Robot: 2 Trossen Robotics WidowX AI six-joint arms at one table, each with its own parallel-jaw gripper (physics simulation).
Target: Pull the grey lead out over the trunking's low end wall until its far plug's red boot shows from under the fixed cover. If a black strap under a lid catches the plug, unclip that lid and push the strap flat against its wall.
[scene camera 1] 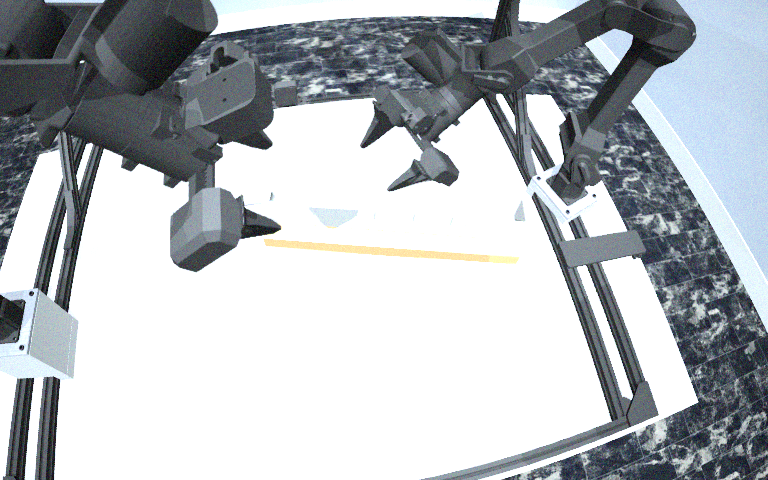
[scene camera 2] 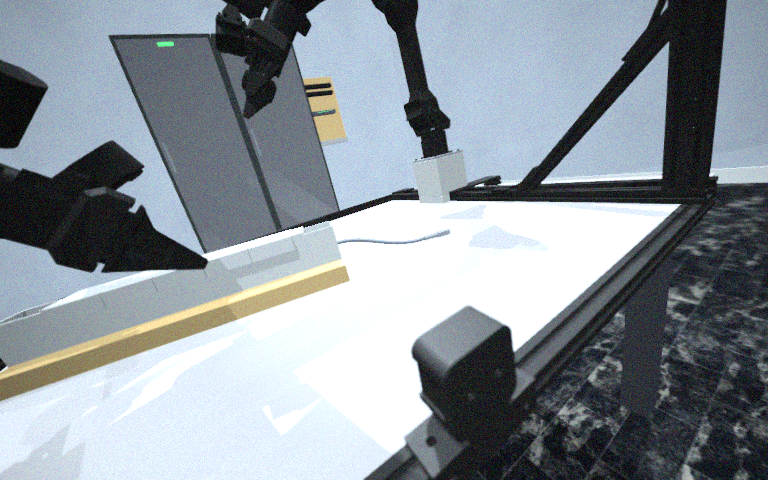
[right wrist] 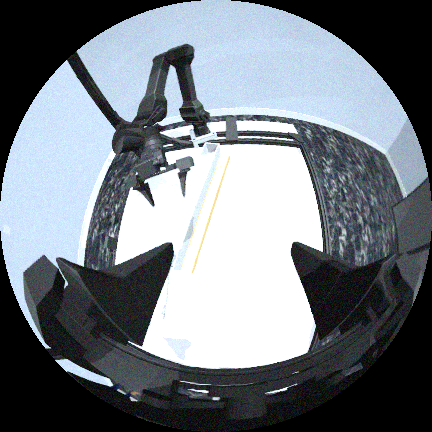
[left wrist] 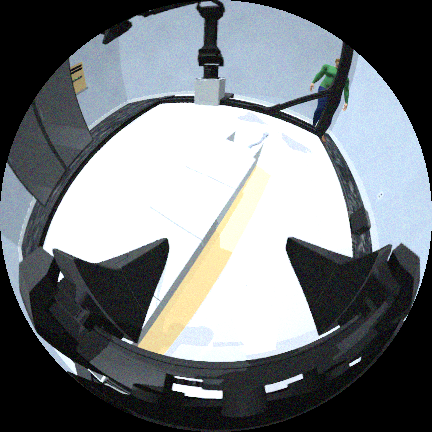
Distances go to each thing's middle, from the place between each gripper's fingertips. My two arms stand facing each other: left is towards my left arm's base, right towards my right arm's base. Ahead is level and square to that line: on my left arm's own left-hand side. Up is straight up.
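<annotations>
Trunking (scene camera 2: 45, 353): my right gripper 100 mm past it, 180 mm to the right of it, 250 mm above it.
My left hand: 6 cm short of the trunking, 2 cm to the right of it, 4 cm above it.
</annotations>
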